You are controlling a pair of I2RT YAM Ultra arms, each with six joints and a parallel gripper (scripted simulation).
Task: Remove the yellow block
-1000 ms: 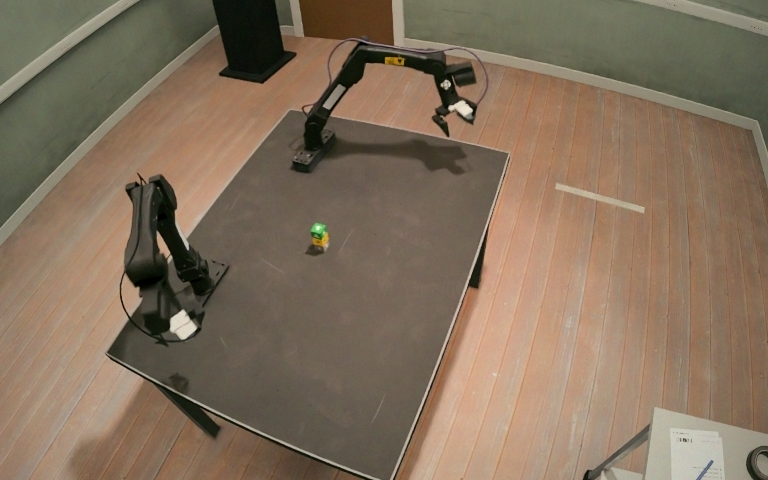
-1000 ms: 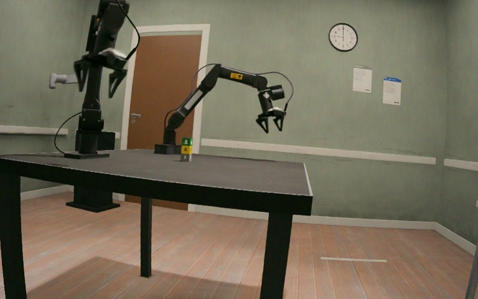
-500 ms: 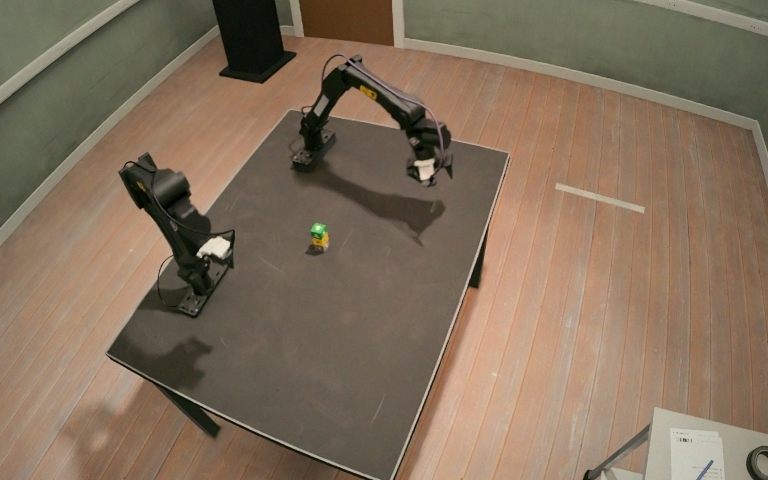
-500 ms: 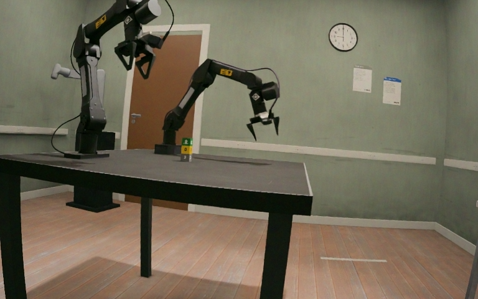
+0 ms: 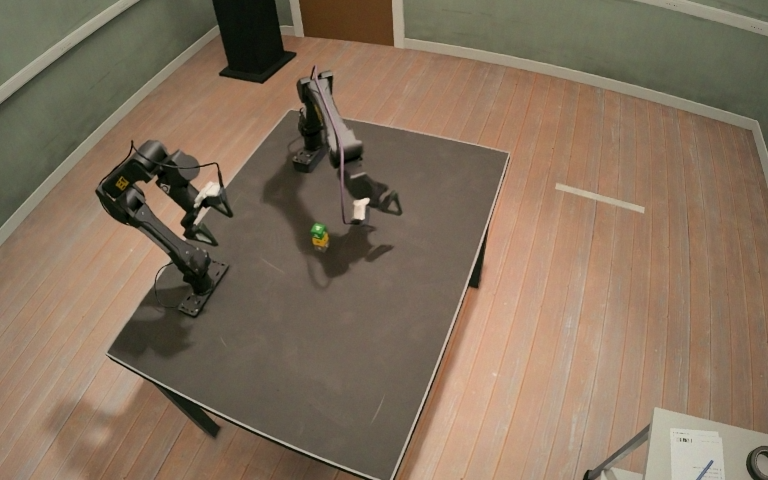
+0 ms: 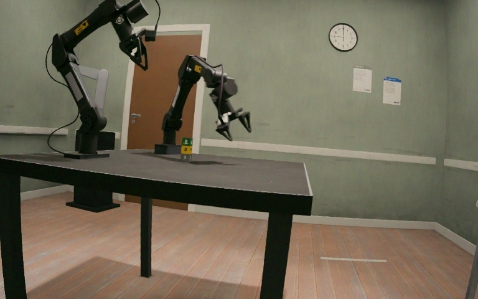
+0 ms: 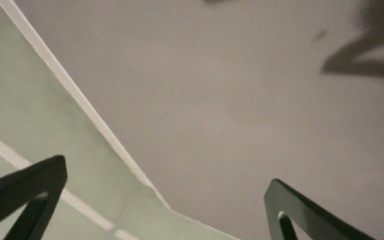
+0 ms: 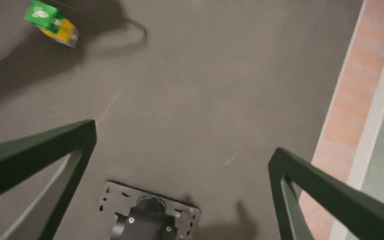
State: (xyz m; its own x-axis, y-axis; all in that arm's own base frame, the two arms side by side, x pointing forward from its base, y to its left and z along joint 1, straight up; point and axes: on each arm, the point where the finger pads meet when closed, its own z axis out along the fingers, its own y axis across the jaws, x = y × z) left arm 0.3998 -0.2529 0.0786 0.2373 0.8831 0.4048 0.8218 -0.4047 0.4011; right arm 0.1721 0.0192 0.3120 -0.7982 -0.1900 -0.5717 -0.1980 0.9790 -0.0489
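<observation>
Right now the green block is 160 mm behind my left hand, 120 mm to the right of it and 40 mm below it. From my left hand the other things lie so: yellow block 160 mm behind, 120 mm to the right, 70 mm below.
</observation>
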